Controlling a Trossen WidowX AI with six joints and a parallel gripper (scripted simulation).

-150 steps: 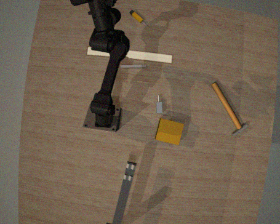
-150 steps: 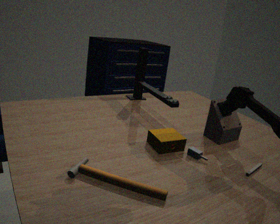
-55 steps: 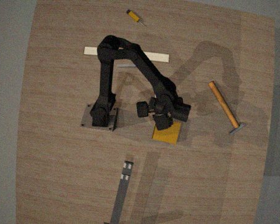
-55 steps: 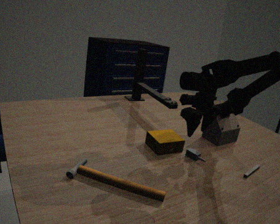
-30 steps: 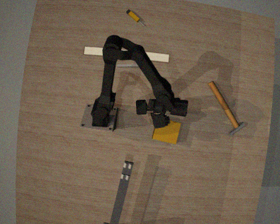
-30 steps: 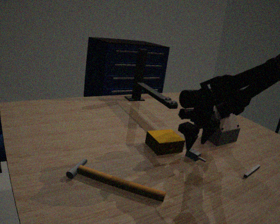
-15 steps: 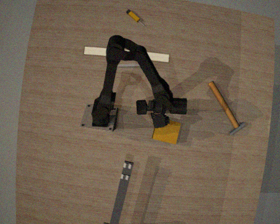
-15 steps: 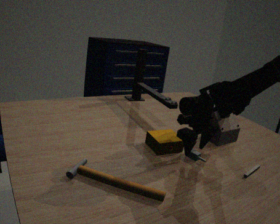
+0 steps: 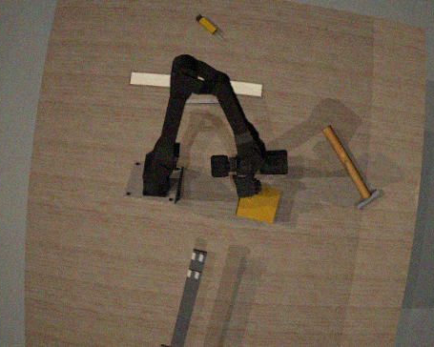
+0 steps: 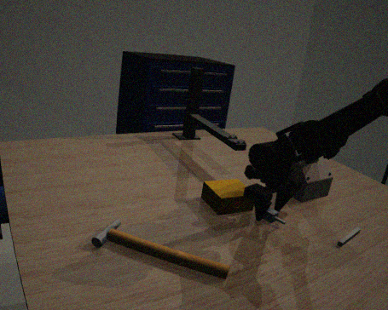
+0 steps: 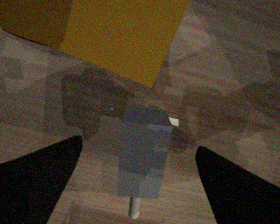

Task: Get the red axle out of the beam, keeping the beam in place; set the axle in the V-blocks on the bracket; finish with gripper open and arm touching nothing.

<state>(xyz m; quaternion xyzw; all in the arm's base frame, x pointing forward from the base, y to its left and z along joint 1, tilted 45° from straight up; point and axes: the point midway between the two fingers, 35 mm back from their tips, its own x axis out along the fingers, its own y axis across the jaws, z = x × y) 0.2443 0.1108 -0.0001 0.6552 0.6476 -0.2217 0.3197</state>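
Right now the yellow beam is 11 cm to the right of my gripper tip, 5 cm ahead of it and 2 cm above it. Round my gripper tip: grey block (2 cm to the left, 1 cm above); then grey bar (19 cm to the left, 14 cm behind); then yellow screwdriver (43 cm to the left, 13 cm behind).
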